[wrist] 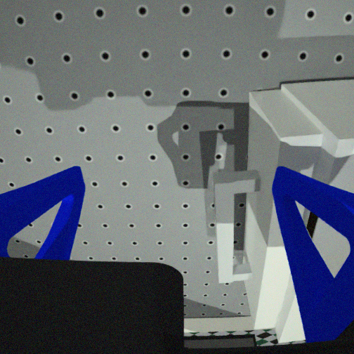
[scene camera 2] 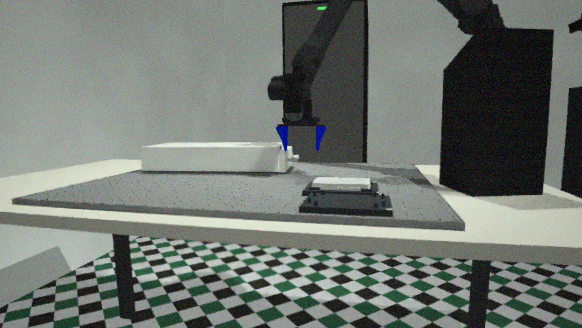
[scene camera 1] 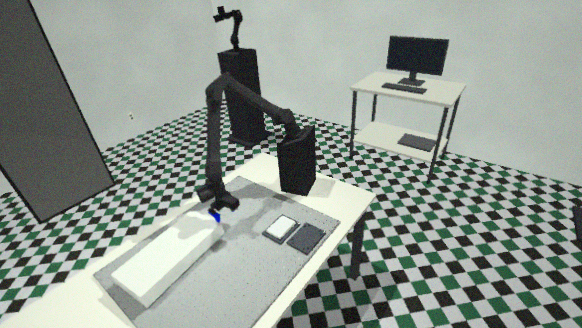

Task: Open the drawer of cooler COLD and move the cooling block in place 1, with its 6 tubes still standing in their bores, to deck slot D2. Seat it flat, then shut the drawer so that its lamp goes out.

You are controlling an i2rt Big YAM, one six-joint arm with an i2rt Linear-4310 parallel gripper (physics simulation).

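Places are measured from the arm's base along level axes (x down, y ahead, z right), in metres.
Where they show: gripper, between the fingertips: (scene camera 2: 301, 151) (scene camera 1: 225, 216); arm's base, origin of its link: (scene camera 2: 494, 52) (scene camera 1: 295, 135).
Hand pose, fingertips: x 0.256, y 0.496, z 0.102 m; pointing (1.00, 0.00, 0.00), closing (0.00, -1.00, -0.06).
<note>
Each offset is from my fingertips to the top centre of the thing. "spot": to the spot under its first point. Level surfaces: height alone.
The white cooler (scene camera 1: 165, 254) (scene camera 2: 210, 159) is a long low box. Its drawer front (wrist: 265, 210) appears closed against the housing; a lamp cannot be made out. A white bar handle @(spot: dz +0.047, dx +0.025, dy +0.026 m) (scene camera 2: 295, 157) (wrist: 225, 250) sticks out from the front. My gripper (scene camera 1: 216, 216) (scene camera 2: 302, 150) (wrist: 178, 176) is open and empty, pointing down above the handle end, with its blue fingers wide apart. In the wrist view the handle shows between the fingers, nearer the right one. A bare dark deck plate @(dz -0.385, dx +0.048, dy -0.147 m) (scene camera 1: 306, 238) (scene camera 2: 345, 204) has small corner posts; I cannot read its label. The cooling block and tubes do not show.
A second dark deck plate @(spot: dz -0.216, dx +0.058, dy -0.058 m) (scene camera 1: 267, 234) beside the bare one bears a flat white piece @(dz -0.246, dx +0.044, dy -0.131 m) (scene camera 1: 282, 226) (scene camera 2: 342, 183). Both stand on the grey perforated board @(dx +0.070 m) (scene camera 1: 250, 280) (scene camera 2: 150, 192) (wrist: 115, 145). The black arm pedestal (scene camera 1: 296, 165) (scene camera 2: 495, 115) stands at the table's end.
</note>
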